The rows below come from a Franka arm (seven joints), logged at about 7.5 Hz.
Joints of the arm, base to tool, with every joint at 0 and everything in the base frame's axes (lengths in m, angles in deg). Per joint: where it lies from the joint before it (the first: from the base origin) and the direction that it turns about. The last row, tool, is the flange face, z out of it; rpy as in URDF.
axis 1: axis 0 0 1 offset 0 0 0.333
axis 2: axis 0 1 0 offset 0 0 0
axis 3: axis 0 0 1 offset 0 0 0.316
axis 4: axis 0 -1 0 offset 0.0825 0 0
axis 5: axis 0 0 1 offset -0.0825 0 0.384
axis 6: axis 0 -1 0 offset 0 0 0
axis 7: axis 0 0 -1 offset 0.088 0 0
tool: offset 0 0 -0.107 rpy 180 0 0
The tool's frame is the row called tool.
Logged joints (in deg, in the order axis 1, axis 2, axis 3, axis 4, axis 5, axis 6, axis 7), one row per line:
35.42, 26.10, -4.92, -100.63, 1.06, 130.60, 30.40
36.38, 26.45, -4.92, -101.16, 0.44, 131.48, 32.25
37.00, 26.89, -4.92, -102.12, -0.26, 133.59, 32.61
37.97, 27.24, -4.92, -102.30, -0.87, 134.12, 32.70
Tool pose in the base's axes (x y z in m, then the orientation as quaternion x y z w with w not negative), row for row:
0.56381, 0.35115, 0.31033, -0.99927, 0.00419, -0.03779, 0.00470
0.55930, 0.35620, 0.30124, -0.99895, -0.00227, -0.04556, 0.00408
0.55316, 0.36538, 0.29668, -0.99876, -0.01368, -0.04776, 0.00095
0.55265, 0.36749, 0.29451, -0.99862, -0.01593, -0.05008, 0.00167
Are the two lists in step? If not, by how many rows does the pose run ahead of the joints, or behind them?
The pose runs 1 row ahead of the joints: the pose in row i belongs to the joints in row i + 1.
